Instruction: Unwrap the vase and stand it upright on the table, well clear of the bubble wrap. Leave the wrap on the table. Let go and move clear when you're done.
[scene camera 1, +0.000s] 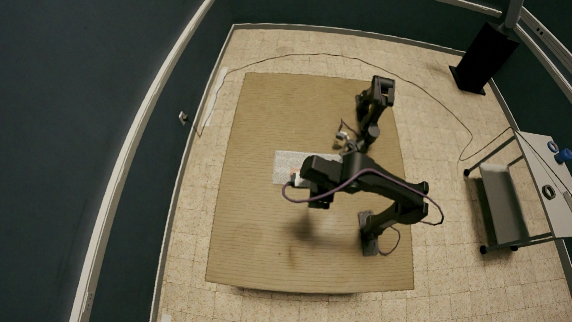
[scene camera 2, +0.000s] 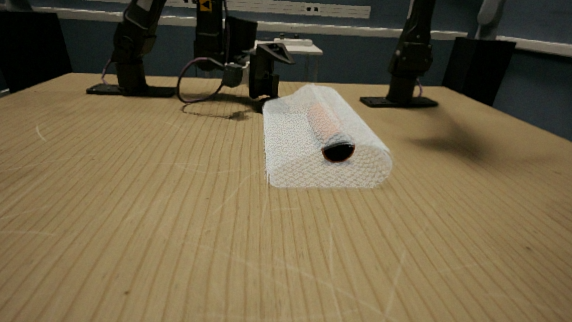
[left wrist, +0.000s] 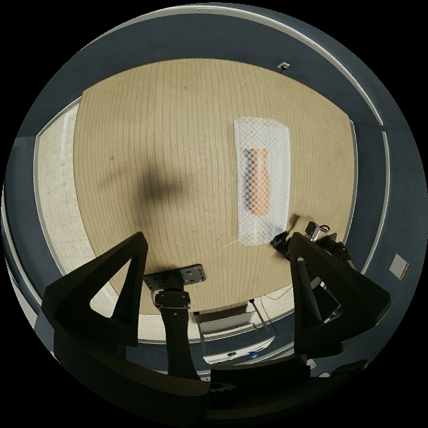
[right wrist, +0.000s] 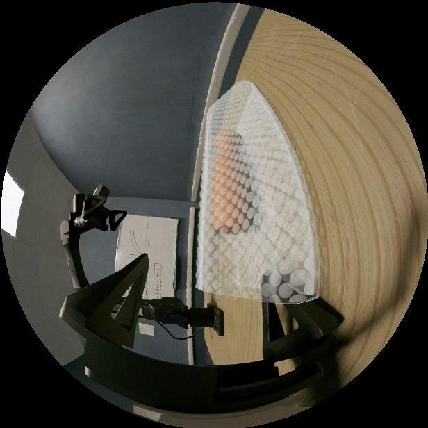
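The orange vase (scene camera 1: 294, 172) (scene camera 2: 324, 122) (left wrist: 259, 182) (right wrist: 231, 187) lies on its side inside the clear bubble wrap (scene camera 1: 284, 161) (scene camera 2: 290, 150) (left wrist: 277, 134) (right wrist: 282, 210). Its dark mouth shows at the wrap's near end in scene camera 2. My right gripper (scene camera 1: 348, 148) (scene camera 2: 278, 82) (right wrist: 207, 269) is open and low at the wrap's far end in scene camera 2. In the right wrist view one fingertip shows through the wrap's edge; exact contact is unclear. My left gripper (scene camera 1: 320, 197) (left wrist: 216, 240) is open and empty, high above the table, beside the wrap in the left wrist view.
The wooden table (scene camera 1: 260, 250) (scene camera 2: 200, 250) carries both arm bases. The left arm partly covers the wrap in scene camera 1. A cart (scene camera 1: 532, 165) stands beyond the table's right edge in that view, with a black cabinet (scene camera 1: 482, 57) at the upper right.
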